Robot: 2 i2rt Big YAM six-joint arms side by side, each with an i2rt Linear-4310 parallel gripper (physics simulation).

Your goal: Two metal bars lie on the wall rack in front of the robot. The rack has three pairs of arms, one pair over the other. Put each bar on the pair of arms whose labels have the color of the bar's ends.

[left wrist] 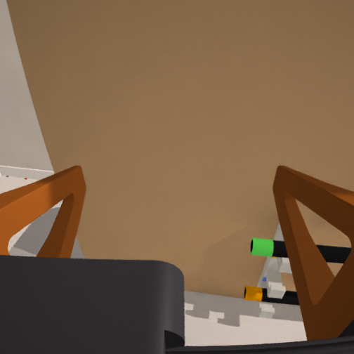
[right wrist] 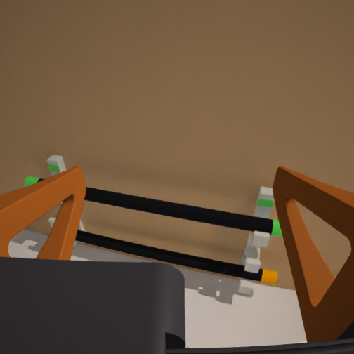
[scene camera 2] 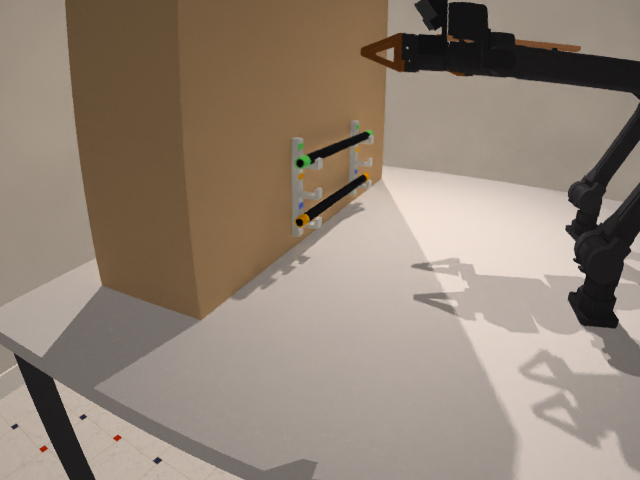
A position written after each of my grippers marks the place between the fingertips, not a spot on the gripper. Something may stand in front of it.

Observation:
I see my left gripper (scene camera 2: 364, 52), my right gripper (right wrist: 178, 177), a green-ended bar (scene camera 2: 304, 161) and an orange-ended bar (scene camera 2: 303, 219).
The green-ended bar shows as well in the left wrist view (left wrist: 265, 247) and in the right wrist view (right wrist: 195, 213). The orange-ended bar is seen too in the right wrist view (right wrist: 263, 275). My left gripper also shows in the left wrist view (left wrist: 178, 176).

